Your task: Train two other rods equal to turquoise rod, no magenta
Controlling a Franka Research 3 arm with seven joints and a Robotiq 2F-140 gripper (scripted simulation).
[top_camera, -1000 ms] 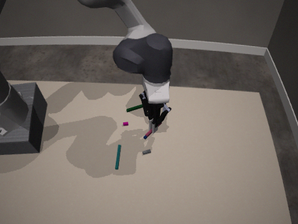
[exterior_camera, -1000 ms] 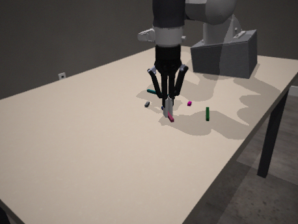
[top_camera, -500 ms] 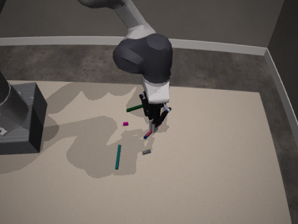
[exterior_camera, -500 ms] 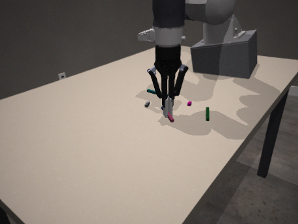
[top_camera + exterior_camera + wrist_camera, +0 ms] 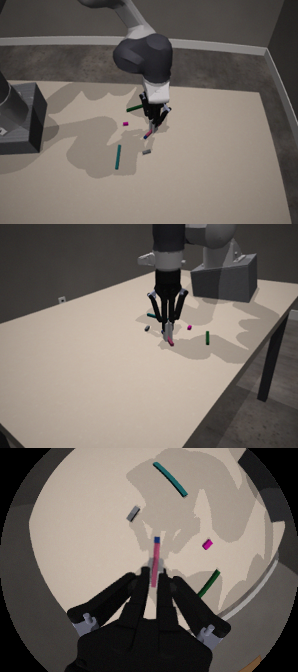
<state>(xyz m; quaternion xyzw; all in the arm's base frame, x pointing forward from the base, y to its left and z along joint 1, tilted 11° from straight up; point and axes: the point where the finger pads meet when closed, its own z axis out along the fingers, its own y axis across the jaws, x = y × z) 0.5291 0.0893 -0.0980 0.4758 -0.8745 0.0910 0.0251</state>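
The pink rod lies 3 cm below my hand. Also, from my hand: blue rod 3 cm behind, 4 cm to the right, 3 cm below; magenta rod 11 cm behind, 1 cm to the left, 3 cm below; grey rod 1 cm behind, 11 cm to the right, 3 cm below.
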